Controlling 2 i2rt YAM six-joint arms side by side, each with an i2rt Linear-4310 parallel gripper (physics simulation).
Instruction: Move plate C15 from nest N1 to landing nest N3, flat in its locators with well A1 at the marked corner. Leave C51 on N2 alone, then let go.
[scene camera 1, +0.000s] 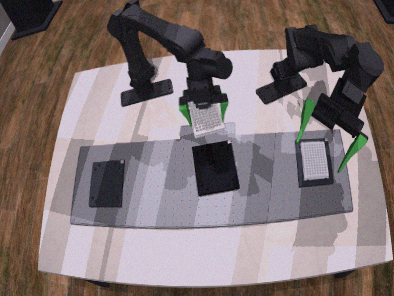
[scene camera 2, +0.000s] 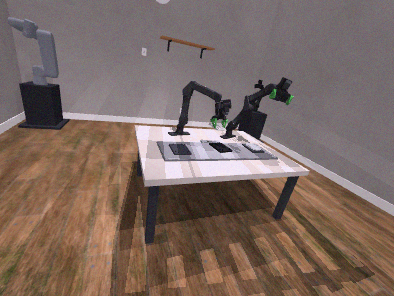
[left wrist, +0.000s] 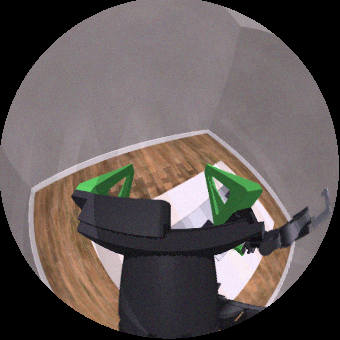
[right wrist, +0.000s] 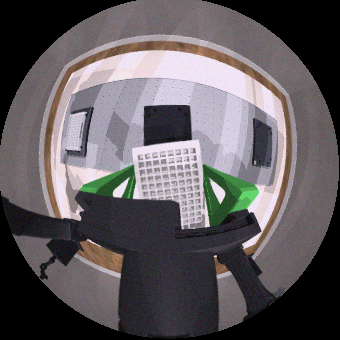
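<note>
A white gridded plate, by the task C15 (scene camera 1: 206, 122) (right wrist: 167, 160), is held in my right gripper (scene camera 1: 206, 118) (scene camera 2: 219, 123) (right wrist: 168, 167), which is shut on its sides above the board's back edge. The dark middle nest (scene camera 1: 215, 170) (scene camera 2: 220, 147) (right wrist: 167, 122) holds no plate and has a pale mark at its upper right corner in scene camera 1. Another white plate, C51 (scene camera 1: 315, 161) (right wrist: 75, 131), sits in the right-hand nest (scene camera 1: 316, 184) (right wrist: 87, 134). My left gripper (scene camera 1: 319, 156) (scene camera 2: 282, 97) (left wrist: 168, 167) is open and empty, high up. Labels and well A1 are unreadable.
Another dark nest (scene camera 1: 106, 185) (scene camera 2: 180, 149) (right wrist: 262, 142) without a plate lies at the left of the grey perforated board (scene camera 1: 145, 210) in scene camera 1. The board lies on a pale table (scene camera 1: 165, 260). My left arm is raised beyond the right-hand nest.
</note>
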